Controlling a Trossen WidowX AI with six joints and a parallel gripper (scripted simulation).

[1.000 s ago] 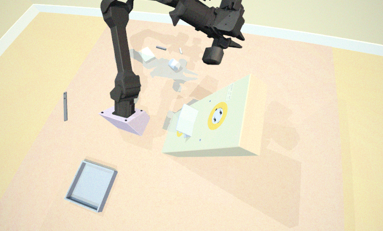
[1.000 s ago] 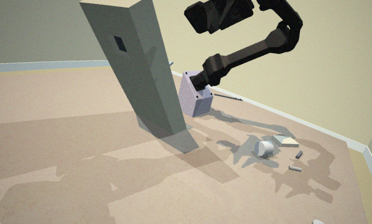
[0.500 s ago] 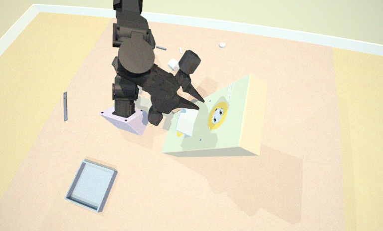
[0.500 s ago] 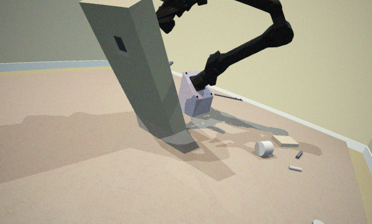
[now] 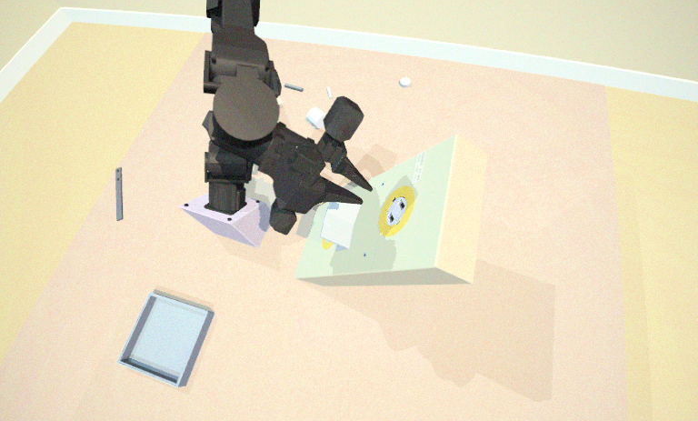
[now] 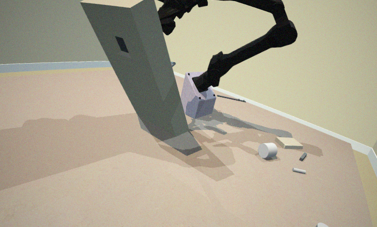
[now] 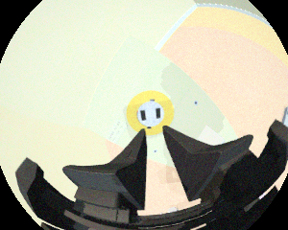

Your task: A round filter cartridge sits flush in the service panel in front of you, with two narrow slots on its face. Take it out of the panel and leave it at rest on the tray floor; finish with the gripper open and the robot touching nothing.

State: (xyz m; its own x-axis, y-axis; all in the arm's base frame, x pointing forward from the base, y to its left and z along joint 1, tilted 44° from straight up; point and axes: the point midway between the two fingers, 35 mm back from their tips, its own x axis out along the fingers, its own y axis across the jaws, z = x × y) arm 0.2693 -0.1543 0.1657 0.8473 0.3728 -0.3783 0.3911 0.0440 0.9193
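Now: the round filter cartridge 6 cm ahead of my gripper tip and 4 cm below it. The rest, counted from my gripper tip: small grey bar 35 cm behind, 44 cm to the left, 31 cm below; tan block 41 cm behind, 38 cm to the left, 31 cm below; grey tray 37 cm behind, 29 cm to the right, 30 cm below.
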